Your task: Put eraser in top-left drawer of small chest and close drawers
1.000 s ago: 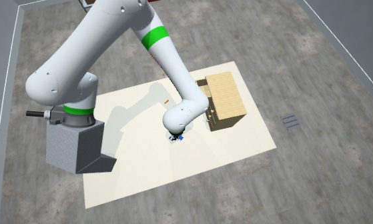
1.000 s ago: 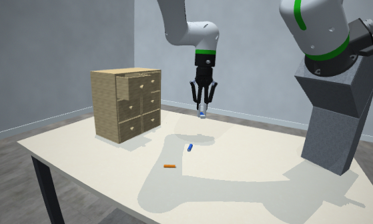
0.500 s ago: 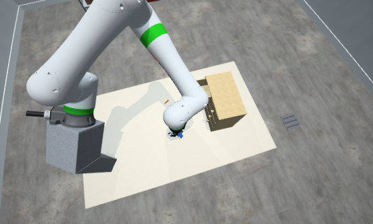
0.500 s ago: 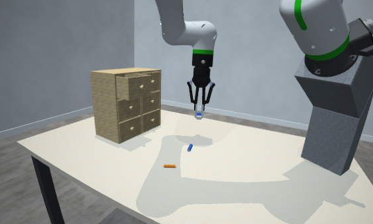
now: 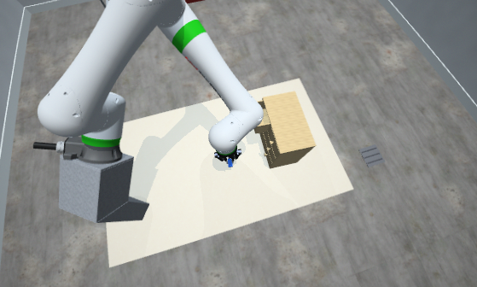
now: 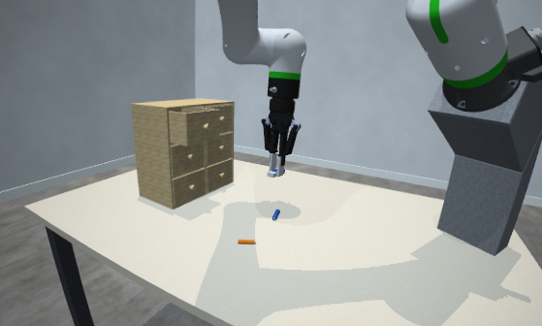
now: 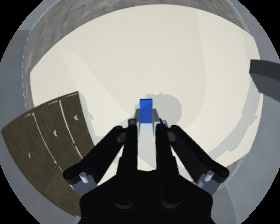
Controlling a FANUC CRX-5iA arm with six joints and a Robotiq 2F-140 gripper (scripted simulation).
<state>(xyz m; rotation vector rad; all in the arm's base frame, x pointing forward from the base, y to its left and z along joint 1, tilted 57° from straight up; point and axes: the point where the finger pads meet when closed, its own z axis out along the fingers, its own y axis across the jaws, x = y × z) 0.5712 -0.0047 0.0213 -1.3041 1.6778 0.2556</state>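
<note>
My gripper is now 12 cm above the blue cylinder, 8 cm to the right of it and 6 cm past it. Round my hand: orange stick (24 cm to the left, 13 cm below, 9 cm behind); eraser (3 cm below, 1 cm to the left).
</note>
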